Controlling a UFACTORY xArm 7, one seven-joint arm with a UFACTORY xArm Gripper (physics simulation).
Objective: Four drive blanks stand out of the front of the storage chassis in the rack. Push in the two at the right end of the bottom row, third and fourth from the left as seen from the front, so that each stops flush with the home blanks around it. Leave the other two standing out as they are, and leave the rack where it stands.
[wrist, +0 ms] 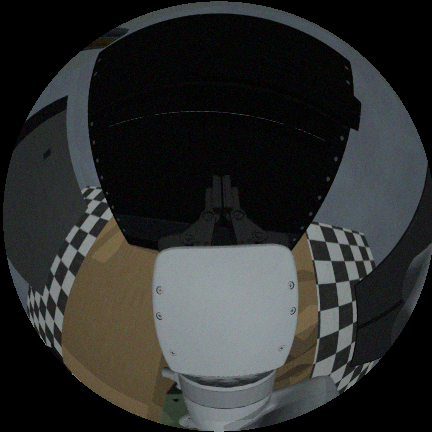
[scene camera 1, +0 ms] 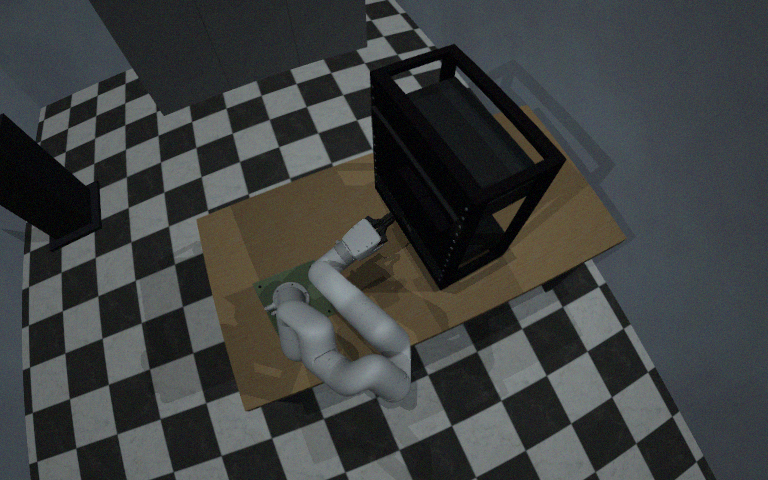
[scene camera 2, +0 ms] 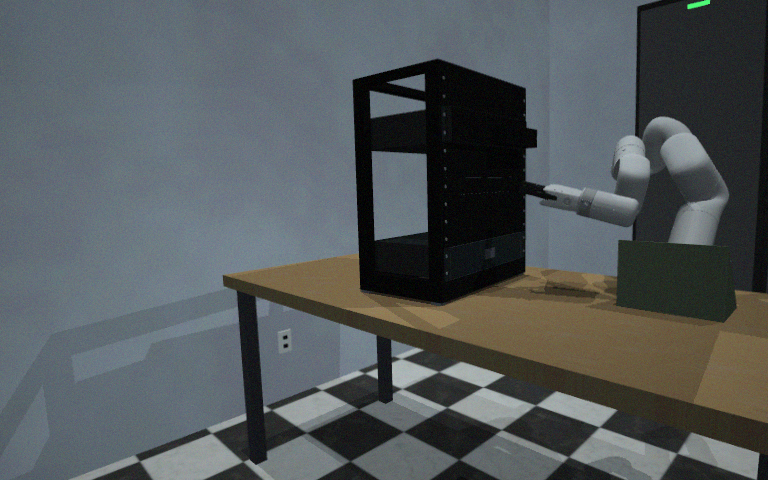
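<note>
The black rack stands upright, its front towards the arm. The front is very dark. The storage chassis and its four drive blanks cannot be made out, so which stand out or sit flush cannot be told. Thin pale lines cross the front in scene camera 2 and the wrist view. My gripper is shut and empty, its fingers together and pointing at the rack's front, below the pale line in the wrist view. Whether the tips touch anything is hidden in the dark.
A dark block sticks out past one side of the rack at upper height. A panel with a pale label sits low in the rack. The rack and the arm's green base stand on the wooden table.
</note>
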